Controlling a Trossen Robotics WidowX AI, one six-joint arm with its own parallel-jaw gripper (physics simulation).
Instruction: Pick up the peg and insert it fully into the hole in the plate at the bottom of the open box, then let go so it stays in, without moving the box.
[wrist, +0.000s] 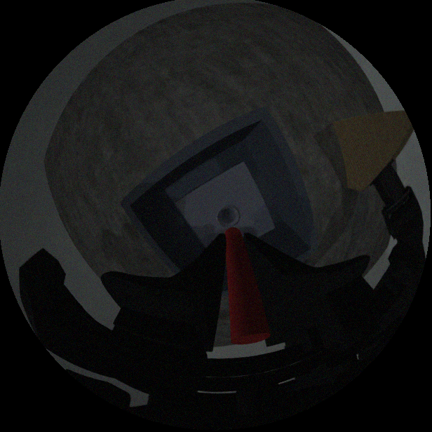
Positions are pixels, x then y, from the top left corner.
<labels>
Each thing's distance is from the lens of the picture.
my gripper (233, 238): 0.10 m
dark blue box (254, 137): 0.15 m
</labels>
